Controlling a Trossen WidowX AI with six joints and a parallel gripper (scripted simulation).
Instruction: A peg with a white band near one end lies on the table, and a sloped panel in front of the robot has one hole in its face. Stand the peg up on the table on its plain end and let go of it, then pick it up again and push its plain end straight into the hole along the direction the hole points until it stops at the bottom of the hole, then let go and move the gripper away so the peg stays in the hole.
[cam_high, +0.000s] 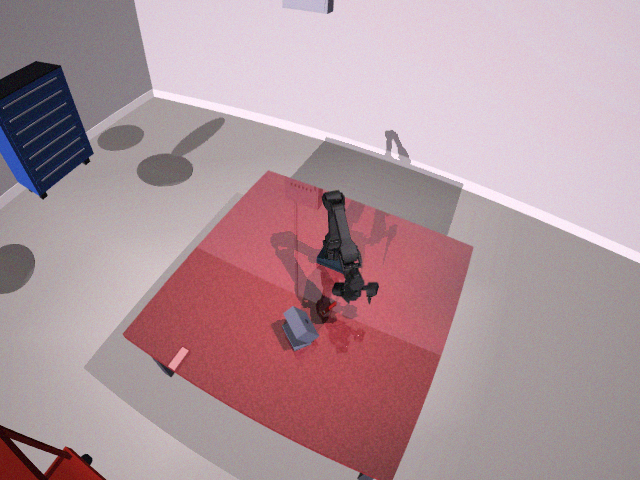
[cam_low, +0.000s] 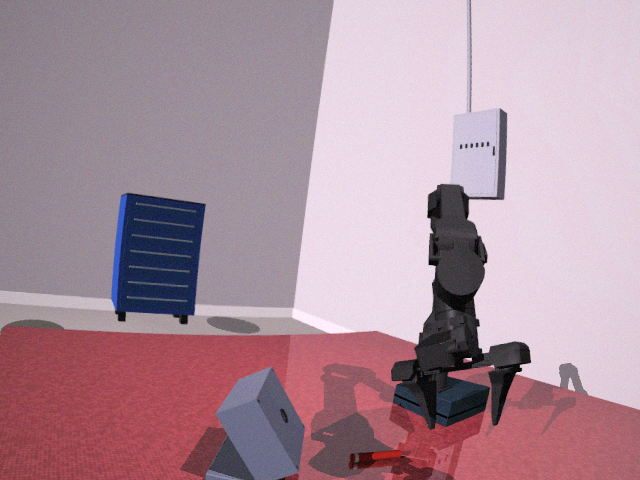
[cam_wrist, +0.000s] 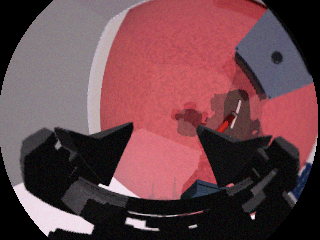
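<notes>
My gripper tip is 2 cm short of the red peg, 13 cm to the left of it and 10 cm above it. The rest, counted from my gripper tip: sloped panel 17 cm ahead, 20 cm to the right, 3 cm below.
</notes>
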